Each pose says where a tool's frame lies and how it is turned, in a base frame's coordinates. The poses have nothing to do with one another.
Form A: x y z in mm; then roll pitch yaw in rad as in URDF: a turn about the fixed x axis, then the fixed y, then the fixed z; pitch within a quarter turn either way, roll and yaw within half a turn.
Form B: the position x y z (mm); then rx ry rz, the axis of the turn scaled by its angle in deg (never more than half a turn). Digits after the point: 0 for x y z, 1 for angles.
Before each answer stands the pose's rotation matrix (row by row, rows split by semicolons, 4 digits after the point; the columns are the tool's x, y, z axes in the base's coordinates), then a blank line. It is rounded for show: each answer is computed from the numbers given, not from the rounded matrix.
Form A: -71 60 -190 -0.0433 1.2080 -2.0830
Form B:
-0.1739 0.8907 -0.4200; -0.3093 -0.4544 -0.8354; -0.9349 -0.0154 0.3546

-71 60 -190 68.9 43.3 -100.8
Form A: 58 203 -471 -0.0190 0.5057 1.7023
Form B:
-0.1147 -0.9900 -0.0823; 0.8673 -0.1402 0.4777; -0.4844 -0.0166 0.8747

58 203 -471 -25.4 20.7 95.5
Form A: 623 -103 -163 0.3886 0.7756 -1.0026
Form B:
0.3842 0.9228 0.0293; -0.6018 0.2744 -0.7500; -0.7001 0.2705 0.6608

623 -103 -163 41.8 29.9 -62.4
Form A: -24 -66 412 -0.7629 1.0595 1.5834
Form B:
-0.0062 -0.7152 -0.6989; 0.4893 -0.6117 0.6216; -0.8721 -0.3381 0.3537

-24 -66 412 -80.0 14.4 100.4
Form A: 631 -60 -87 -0.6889 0.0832 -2.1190
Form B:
-0.5194 0.6864 0.5091; -0.8505 -0.3572 -0.3860; -0.0831 -0.6335 0.7693

631 -60 -87 -18.4 44.0 -114.1
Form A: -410 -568 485 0.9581 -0.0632 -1.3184
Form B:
0.2492 0.5440 -0.8013; -0.9664 0.1936 -0.1691; 0.0632 0.8165 0.5739

-410 -568 485 44.1 -38.7 -67.6
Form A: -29 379 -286 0.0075 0.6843 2.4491
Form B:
-0.5964 -0.6421 -0.4817; 0.4947 -0.7666 0.4093; -0.6321 0.0058 0.7748

-29 379 -286 -47.3 17.6 133.3
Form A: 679 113 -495 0.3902 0.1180 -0.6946
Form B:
0.7630 0.6264 -0.1598; -0.6356 0.6819 -0.3619; -0.1177 0.3777 0.9184

679 113 -495 23.8 -1.4 -40.6
